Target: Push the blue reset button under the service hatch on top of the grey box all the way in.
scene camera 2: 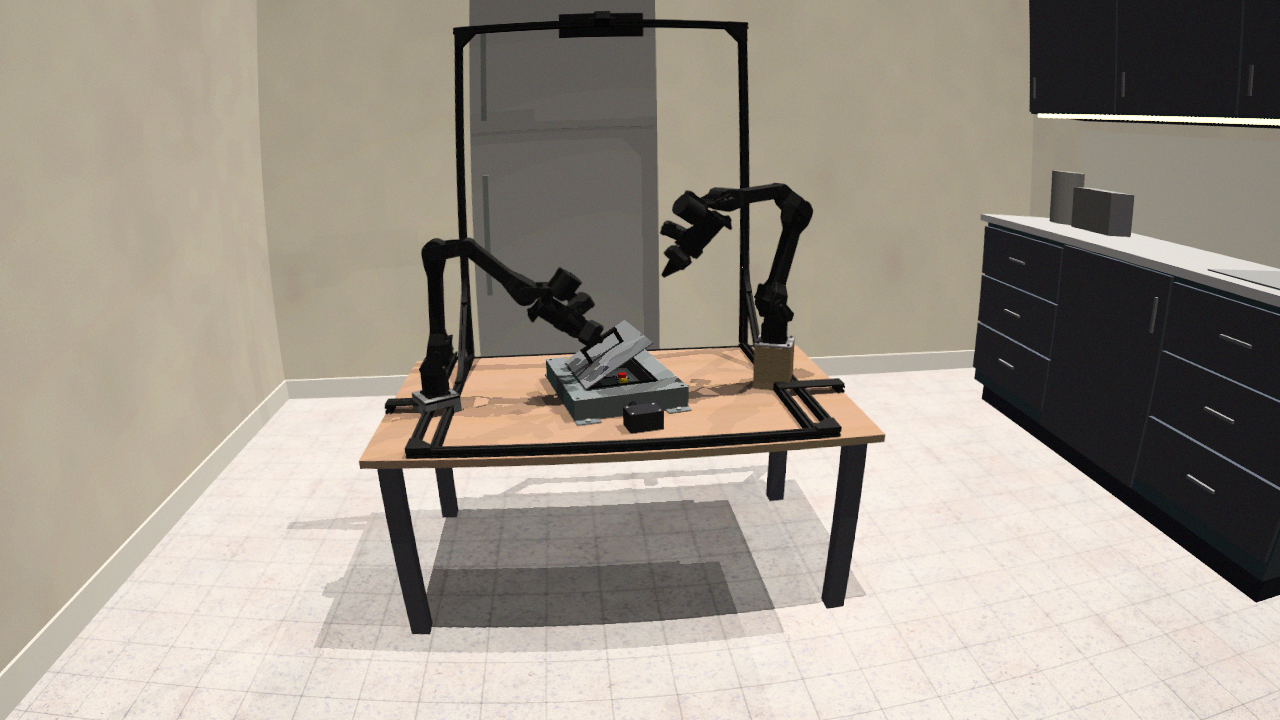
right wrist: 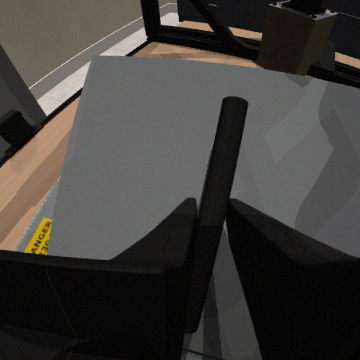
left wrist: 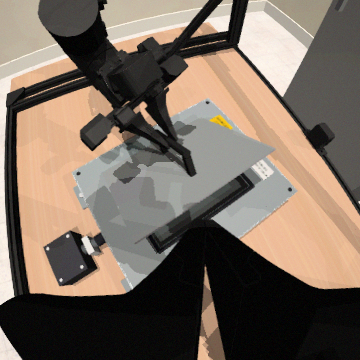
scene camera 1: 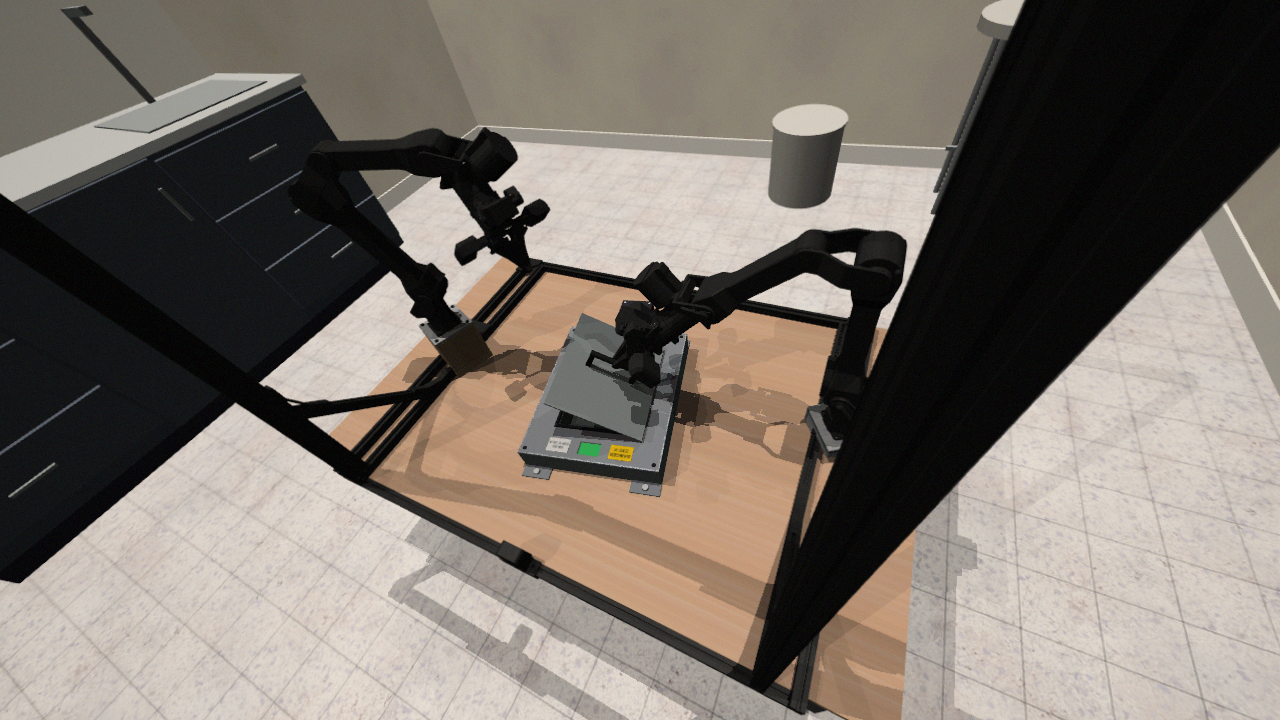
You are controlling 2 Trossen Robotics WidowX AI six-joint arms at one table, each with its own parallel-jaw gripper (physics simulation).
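Observation:
The grey box [scene camera 1: 538,433] [scene camera 2: 617,405] [left wrist: 272,200] lies on the table. Its hatch [scene camera 1: 581,392] [scene camera 2: 624,355] [left wrist: 222,150] [right wrist: 135,140] is tilted partly open over a dark recess. My right gripper [scene camera 1: 630,365] [scene camera 2: 597,338] [left wrist: 172,144] [right wrist: 210,206] is shut on the hatch's black bar handle [left wrist: 188,161] [right wrist: 221,165]. In scene camera 2 a red button [scene camera 2: 622,375] shows in the recess. The blue button does not show in any view; the hatch covers most of the recess in the left wrist view. My left gripper [scene camera 1: 522,263] [scene camera 2: 667,271] [left wrist: 202,227] is shut and empty, high above the table.
A small black box [scene camera 2: 643,417] [left wrist: 70,257] stands beside the grey box. The box front carries a green patch [scene camera 1: 588,449] and a yellow label [scene camera 1: 620,453] [left wrist: 220,122] [right wrist: 40,237]. Black frame rails [scene camera 2: 590,447] edge the wooden table [scene camera 1: 501,447].

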